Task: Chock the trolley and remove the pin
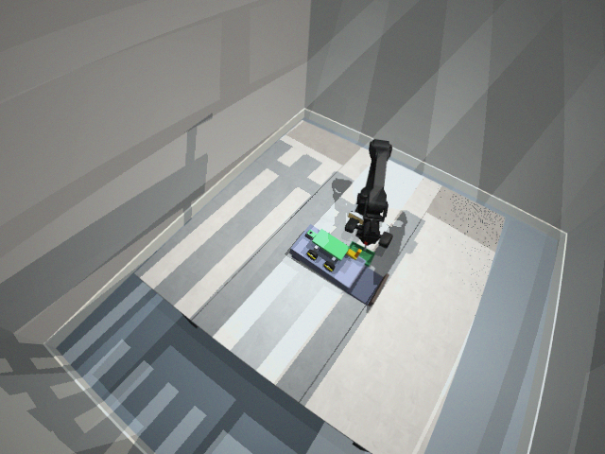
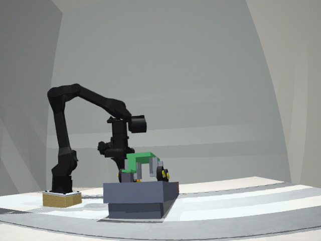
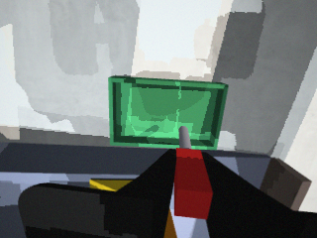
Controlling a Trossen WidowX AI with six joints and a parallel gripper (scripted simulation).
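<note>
The green tray is 1 cm to the right of my gripper tip and 11 cm below it. From my gripper tip the other things lie so: green trolley 10 cm ahead, 13 cm to the right, 1 cm above; then stop pin right at my gripper tip; then yellow chock 5 cm ahead, 4 cm to the right, 2 cm below.
</note>
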